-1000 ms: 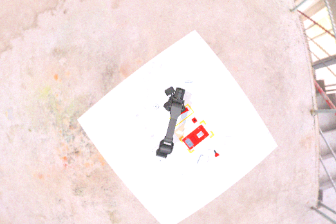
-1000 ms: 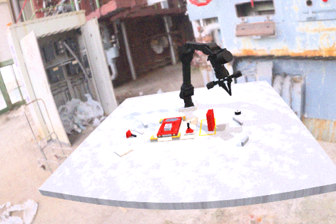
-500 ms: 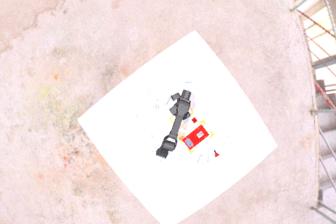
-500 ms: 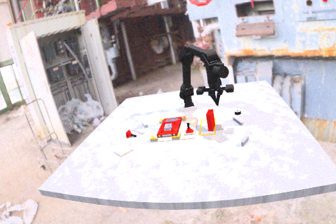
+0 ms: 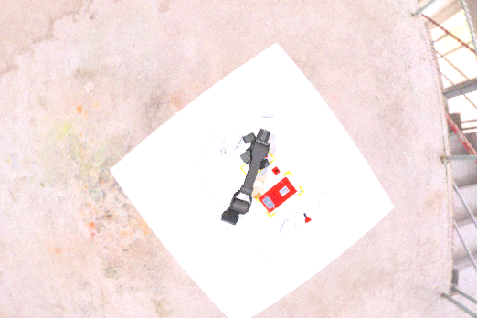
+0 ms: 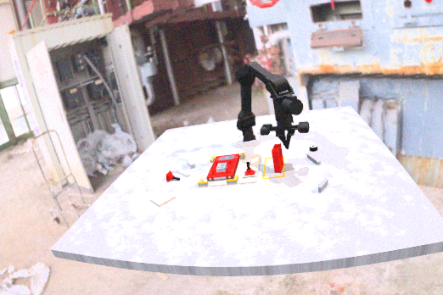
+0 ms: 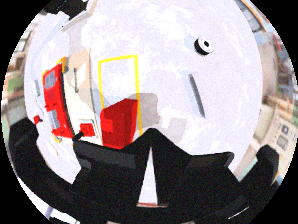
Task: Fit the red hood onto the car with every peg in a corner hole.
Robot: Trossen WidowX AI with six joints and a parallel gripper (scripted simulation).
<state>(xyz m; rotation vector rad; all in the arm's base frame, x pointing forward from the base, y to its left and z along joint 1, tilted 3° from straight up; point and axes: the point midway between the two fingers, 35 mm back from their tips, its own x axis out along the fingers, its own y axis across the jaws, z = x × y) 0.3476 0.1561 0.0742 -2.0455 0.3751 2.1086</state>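
Now: gripper tip 4 cm to the left of the red hood and 3 cm above it. Also, from my gripper tip: pale flat piece: 50 cm to the right, 11 cm ahead, 7 cm below; black ring: 13 cm to the left, 13 cm behind, 7 cm below.
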